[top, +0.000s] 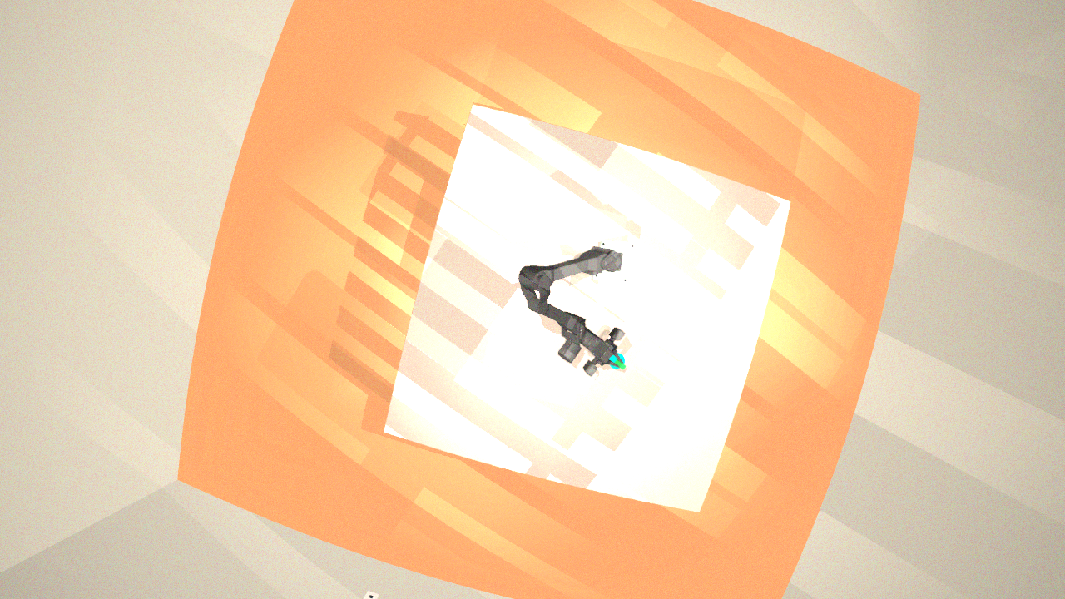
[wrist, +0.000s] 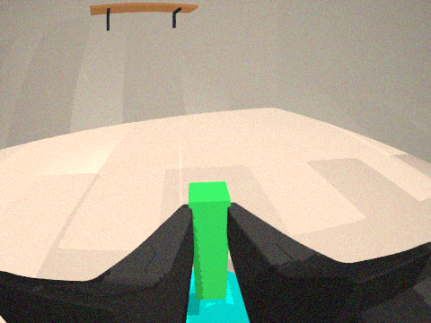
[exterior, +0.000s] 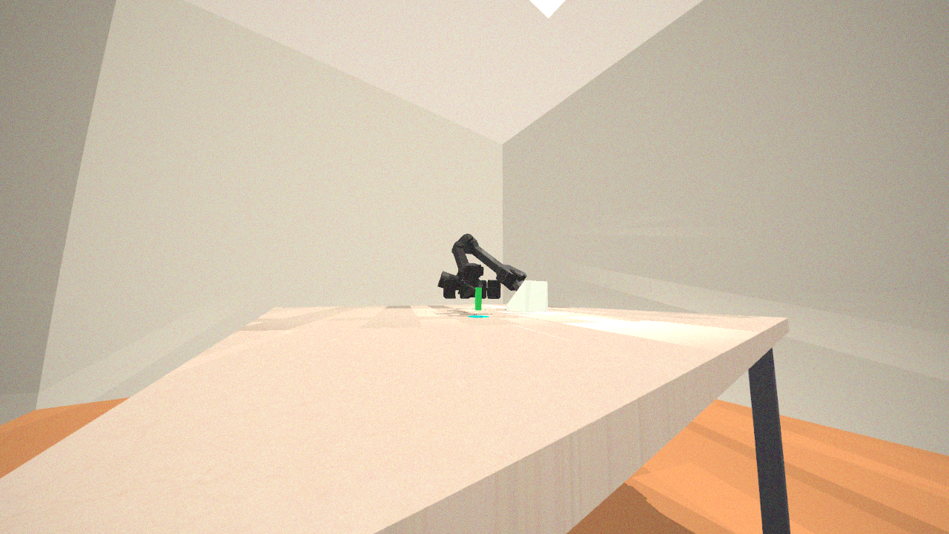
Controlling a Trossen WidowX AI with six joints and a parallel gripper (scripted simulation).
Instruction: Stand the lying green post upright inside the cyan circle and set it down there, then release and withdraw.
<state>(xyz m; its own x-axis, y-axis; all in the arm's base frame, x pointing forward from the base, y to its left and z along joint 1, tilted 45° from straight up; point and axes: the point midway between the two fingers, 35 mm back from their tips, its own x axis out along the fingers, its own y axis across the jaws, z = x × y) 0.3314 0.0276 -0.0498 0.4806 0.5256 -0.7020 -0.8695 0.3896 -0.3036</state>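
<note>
My gripper tip is now 2 cm above the green post. Also, from my gripper tip: cyan circle: 7 cm below.
</note>
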